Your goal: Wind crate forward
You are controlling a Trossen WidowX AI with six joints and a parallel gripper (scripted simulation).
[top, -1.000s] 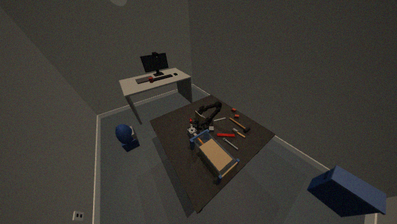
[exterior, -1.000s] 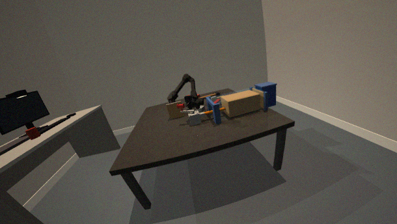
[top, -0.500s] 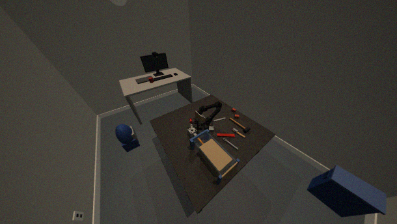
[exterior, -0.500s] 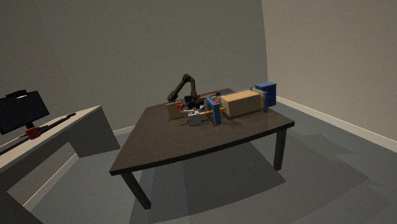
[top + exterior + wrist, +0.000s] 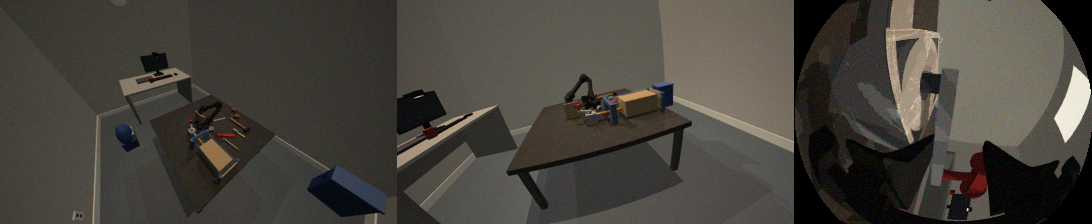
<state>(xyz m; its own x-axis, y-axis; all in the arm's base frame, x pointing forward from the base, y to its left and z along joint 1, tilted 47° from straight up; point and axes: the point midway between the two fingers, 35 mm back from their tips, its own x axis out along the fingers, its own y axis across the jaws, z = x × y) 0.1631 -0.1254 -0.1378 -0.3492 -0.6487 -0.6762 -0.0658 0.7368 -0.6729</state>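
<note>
Now: gripper tip 1 cm to the right of the winch handle, 1 cm past it and 1 cm above it. From my gripper tip the other things lie so: red knob (4 cm behind, 2 cm to the left, 2 cm above); then grey hand winch (9 cm below, 4 cm ahead, 3 cm to the right); then blue frame (21 cm ahead, 2 cm below).
</note>
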